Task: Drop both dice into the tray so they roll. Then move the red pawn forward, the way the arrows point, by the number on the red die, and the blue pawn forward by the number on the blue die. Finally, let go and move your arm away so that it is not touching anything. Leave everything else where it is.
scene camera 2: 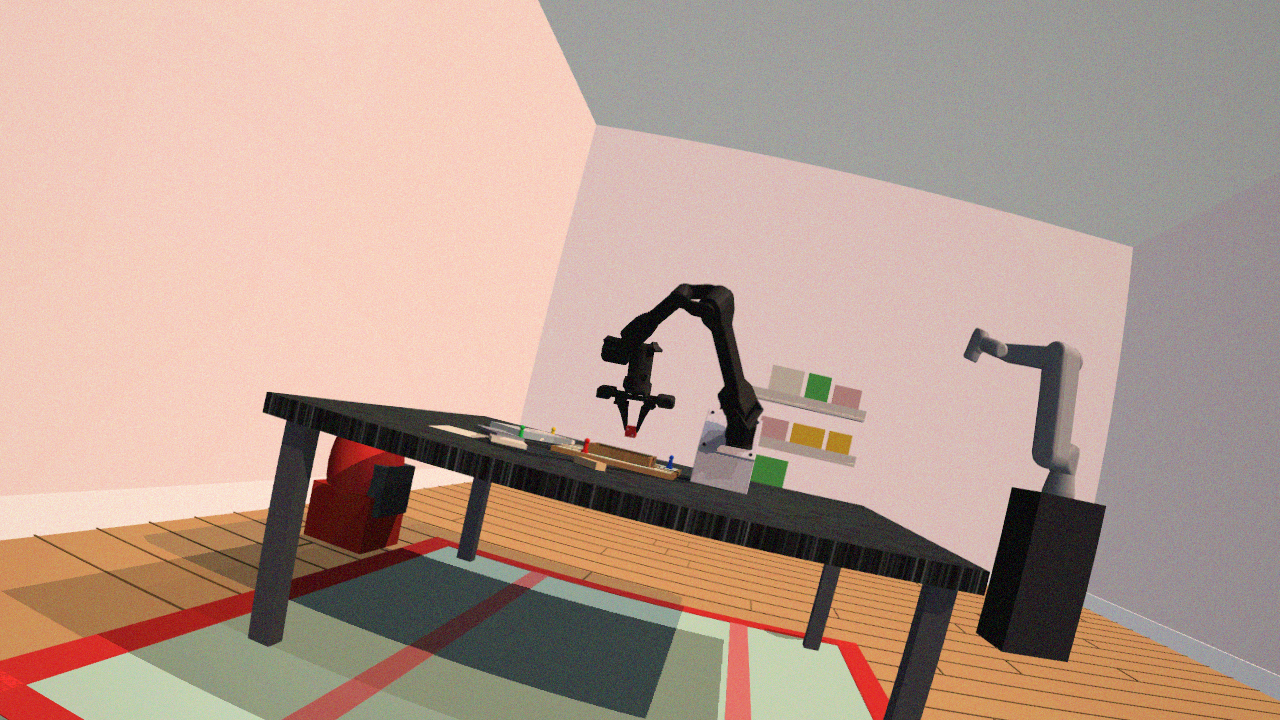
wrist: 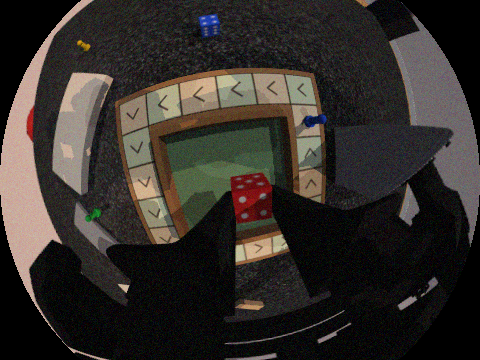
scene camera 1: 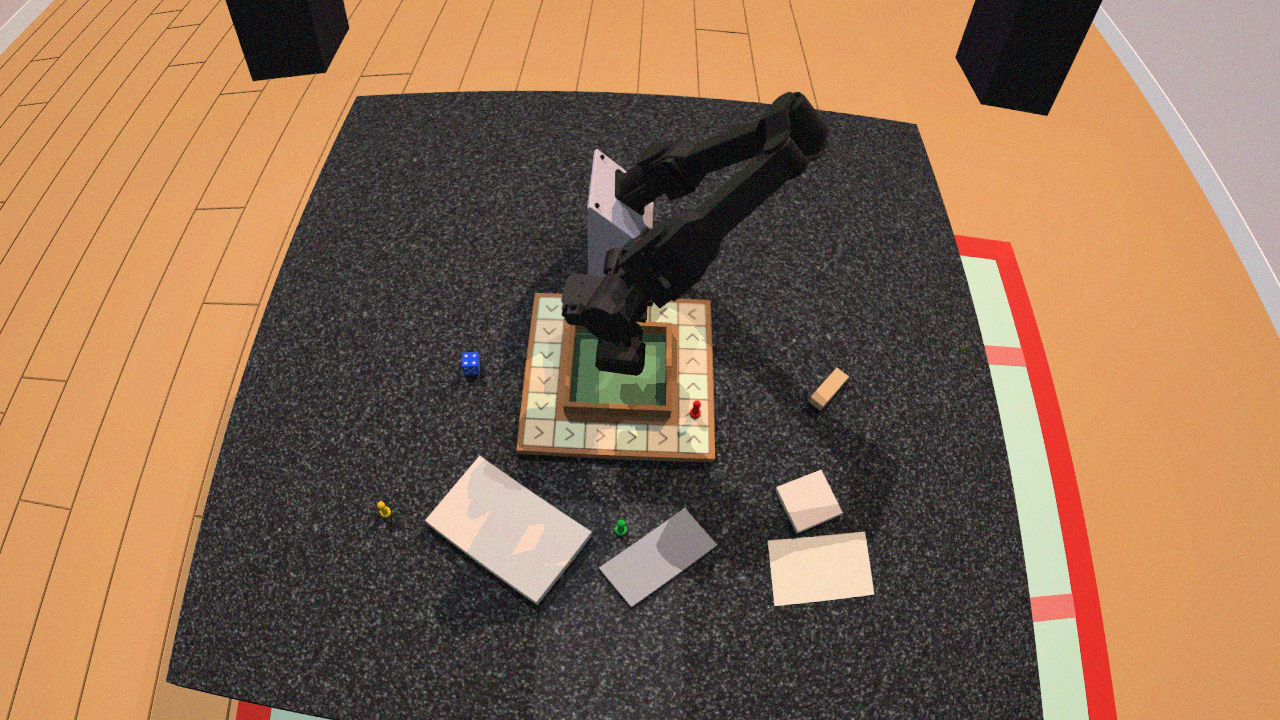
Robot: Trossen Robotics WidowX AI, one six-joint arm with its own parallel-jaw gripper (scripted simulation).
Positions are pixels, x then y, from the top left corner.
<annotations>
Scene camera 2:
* gripper: 631, 431
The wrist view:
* gripper: 250, 193
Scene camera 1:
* gripper: 613, 339
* small wooden block: 834, 382
</annotations>
